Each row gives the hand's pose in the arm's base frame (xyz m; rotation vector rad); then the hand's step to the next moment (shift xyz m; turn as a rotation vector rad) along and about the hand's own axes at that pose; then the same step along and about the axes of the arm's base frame.
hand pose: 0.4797 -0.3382 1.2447 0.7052 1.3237 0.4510
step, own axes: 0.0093 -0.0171 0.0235 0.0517 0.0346 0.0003
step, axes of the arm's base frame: 0.0233 -0.0109 -0.0165 0.0141 0.0592 -0.0130
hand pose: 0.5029 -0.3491 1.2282 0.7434 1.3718 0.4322
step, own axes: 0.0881 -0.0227 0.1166 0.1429 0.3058 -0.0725
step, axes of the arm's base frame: 0.1257 0.0176 -0.0759 -0.0028 0.3278 0.1083
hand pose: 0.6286 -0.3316 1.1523 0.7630 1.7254 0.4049
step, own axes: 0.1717 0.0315 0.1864 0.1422 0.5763 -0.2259
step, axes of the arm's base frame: 0.1618 0.1170 -0.1592 -0.0723 0.5425 0.3222
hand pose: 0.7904 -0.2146 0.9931 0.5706 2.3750 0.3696
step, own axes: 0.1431 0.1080 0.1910 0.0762 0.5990 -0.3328
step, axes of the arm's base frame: 0.0602 0.1849 -0.1755 -0.0905 0.5178 0.4461
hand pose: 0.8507 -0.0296 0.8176 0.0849 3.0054 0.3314
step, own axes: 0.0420 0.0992 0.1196 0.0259 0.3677 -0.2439
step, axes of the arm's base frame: -0.0228 0.1251 -0.0987 -0.0397 0.3080 0.3145
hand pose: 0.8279 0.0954 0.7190 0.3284 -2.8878 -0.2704
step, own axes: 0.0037 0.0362 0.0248 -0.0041 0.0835 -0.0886
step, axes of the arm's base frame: -0.0167 0.0377 -0.0156 0.0084 0.0671 0.1013
